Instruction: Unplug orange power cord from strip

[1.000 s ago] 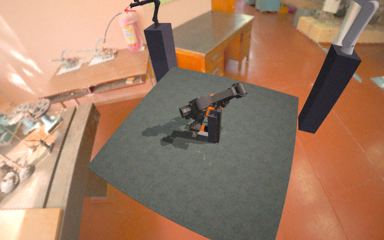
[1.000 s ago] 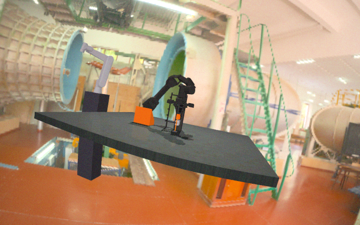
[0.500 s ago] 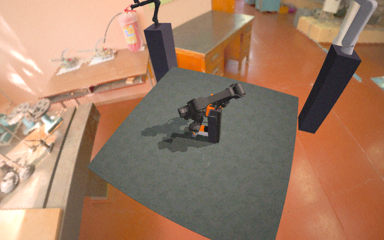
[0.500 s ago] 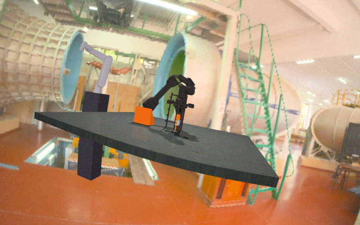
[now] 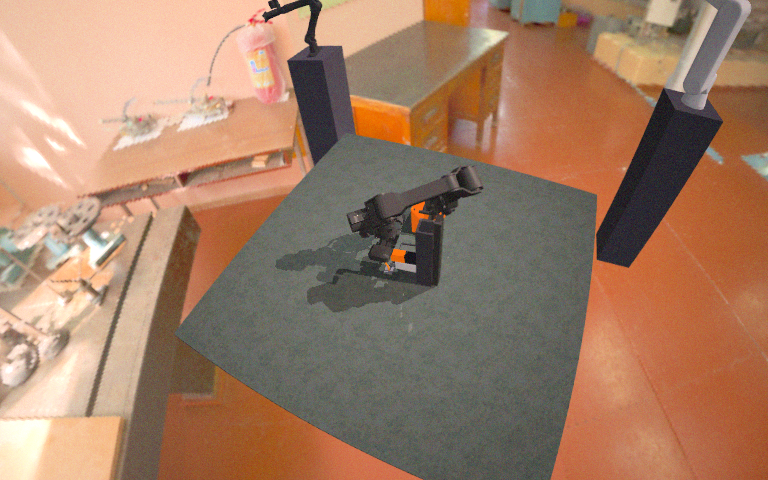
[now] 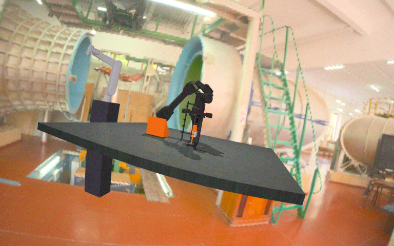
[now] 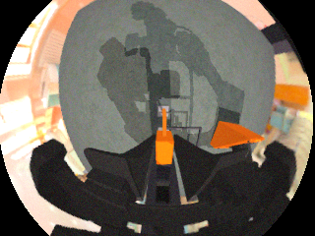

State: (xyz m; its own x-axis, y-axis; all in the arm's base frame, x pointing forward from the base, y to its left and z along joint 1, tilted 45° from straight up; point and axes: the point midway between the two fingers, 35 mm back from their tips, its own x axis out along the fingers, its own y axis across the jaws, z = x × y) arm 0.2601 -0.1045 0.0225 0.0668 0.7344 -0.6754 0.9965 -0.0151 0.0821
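The orange plug is 4 cm to the left of my gripper tip and 1 cm behind it.
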